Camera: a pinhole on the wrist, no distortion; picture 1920 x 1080 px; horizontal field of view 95.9 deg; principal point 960.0 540.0 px. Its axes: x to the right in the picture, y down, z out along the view. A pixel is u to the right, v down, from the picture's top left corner.
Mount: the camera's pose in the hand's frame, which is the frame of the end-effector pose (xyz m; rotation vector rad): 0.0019 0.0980 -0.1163 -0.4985 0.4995 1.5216
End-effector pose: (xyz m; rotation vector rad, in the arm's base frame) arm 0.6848 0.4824 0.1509 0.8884 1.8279 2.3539
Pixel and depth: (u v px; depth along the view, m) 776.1 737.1 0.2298
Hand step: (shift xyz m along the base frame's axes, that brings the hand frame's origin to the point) 0.1470 0.0077 0.1685
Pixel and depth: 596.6 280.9 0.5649
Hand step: 0.1483 0.4075 0.3606
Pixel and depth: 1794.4 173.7 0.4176
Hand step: 0.0544 -0.1624 0.6723
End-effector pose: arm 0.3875 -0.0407 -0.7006 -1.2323 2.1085 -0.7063
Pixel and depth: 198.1 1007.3 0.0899
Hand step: -0.0299 0.0782 -0.0526
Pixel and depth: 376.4 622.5 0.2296
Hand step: 0.0586 0.0407 -0.1818
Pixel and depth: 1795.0 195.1 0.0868
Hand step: -0.2083 0.0759 -0.0926
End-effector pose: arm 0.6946 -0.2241 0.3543 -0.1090 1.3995 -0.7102
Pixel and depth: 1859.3 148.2 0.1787
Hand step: 0.0616 0.2663 -0.2532
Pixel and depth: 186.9 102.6 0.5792
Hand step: 0.6160 -0.3485 -0.1366
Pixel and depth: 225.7 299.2 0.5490
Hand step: 0.5742 -0.2407 -0.0378
